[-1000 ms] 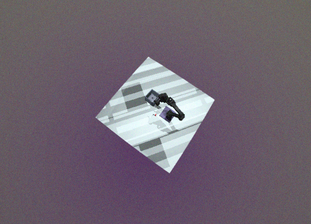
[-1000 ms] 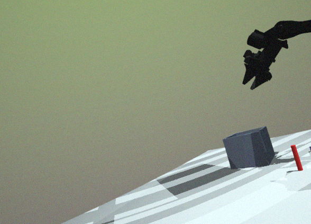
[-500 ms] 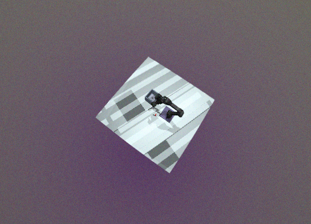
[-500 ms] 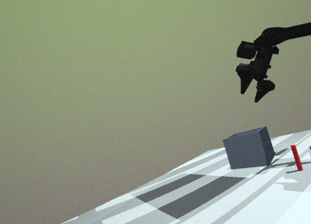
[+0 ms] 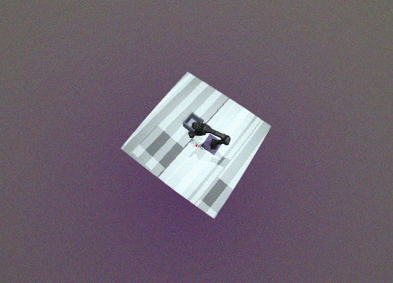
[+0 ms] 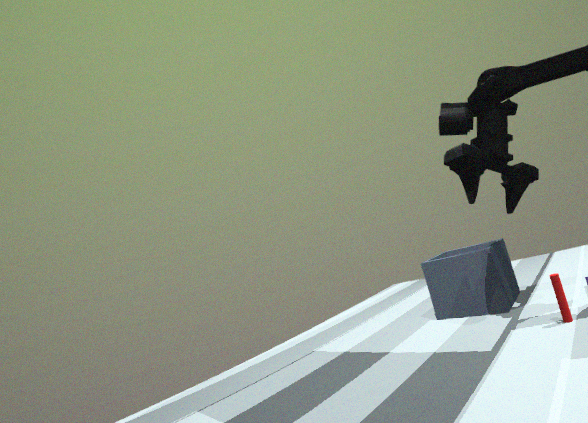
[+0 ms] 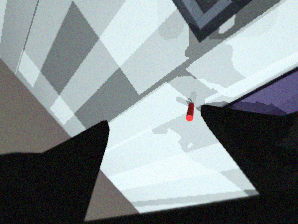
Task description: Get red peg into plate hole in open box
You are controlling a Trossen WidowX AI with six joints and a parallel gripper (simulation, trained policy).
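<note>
My gripper tip is 18 cm above the red peg, 6 cm past it and 3 cm to the right of it. Round my gripper tip: plate (17 cm to the right, 17 cm below, 10 cm ahead).
</note>
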